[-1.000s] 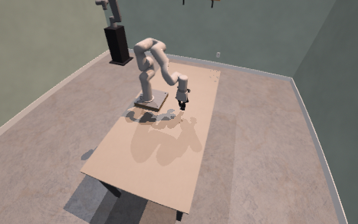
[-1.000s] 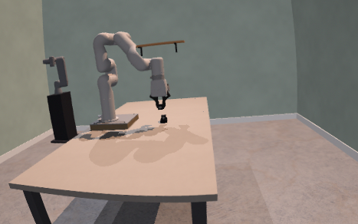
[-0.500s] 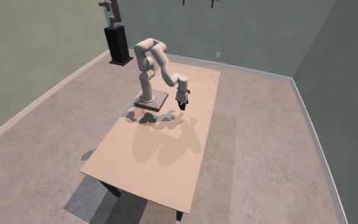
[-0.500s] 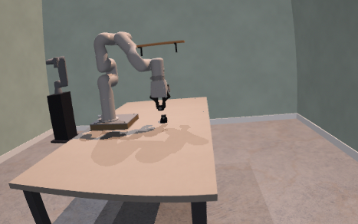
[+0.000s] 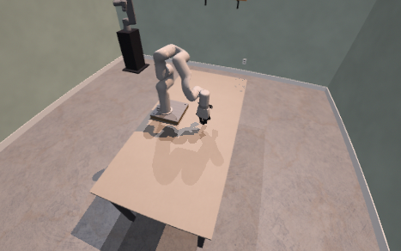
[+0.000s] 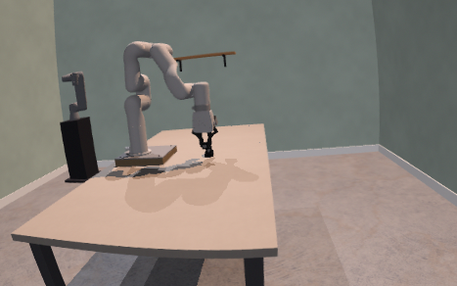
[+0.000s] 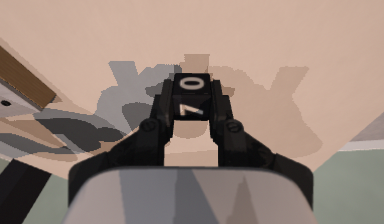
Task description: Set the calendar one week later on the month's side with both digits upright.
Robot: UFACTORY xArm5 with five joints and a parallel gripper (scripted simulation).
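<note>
My hand is 1 cm past the black calendar tray, 10 cm to the right of it and 8 cm above it. From my hand the other things lie so: black cube 1 cm below.
</note>
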